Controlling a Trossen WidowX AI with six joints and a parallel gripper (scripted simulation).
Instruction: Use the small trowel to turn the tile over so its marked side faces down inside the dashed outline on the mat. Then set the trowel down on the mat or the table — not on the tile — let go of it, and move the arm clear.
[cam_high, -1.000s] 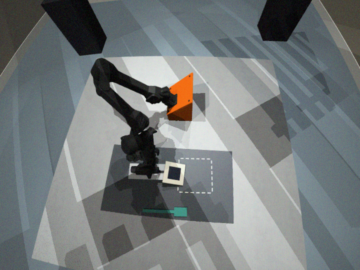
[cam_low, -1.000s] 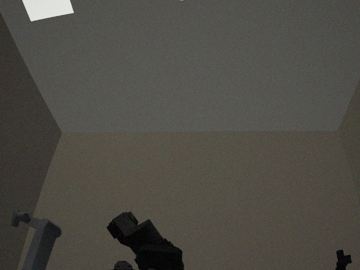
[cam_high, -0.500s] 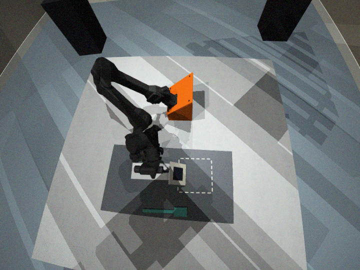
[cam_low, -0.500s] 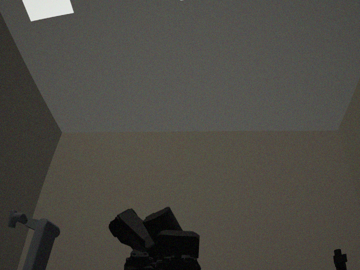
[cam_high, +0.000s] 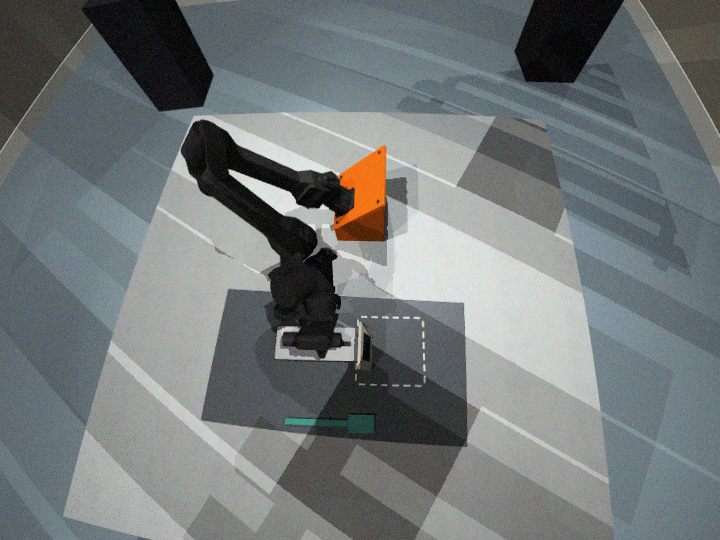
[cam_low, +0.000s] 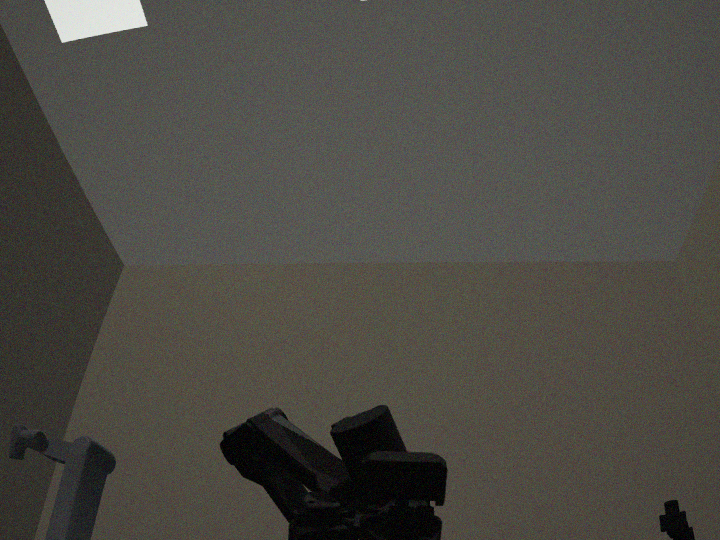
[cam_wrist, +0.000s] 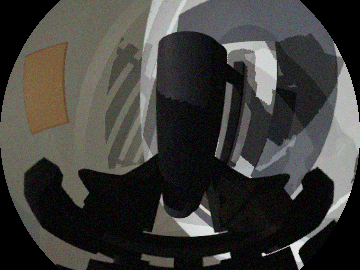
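My gripper tip is now 9 cm to the right of the tile, 6 cm above it and 2 cm past it. From my gripper tip the other things lie so: teal flat tool 15 cm ahead, 10 cm below, 2 cm to the left; then dark mat 13 cm below, 1 cm to the left, 1 cm ahead.
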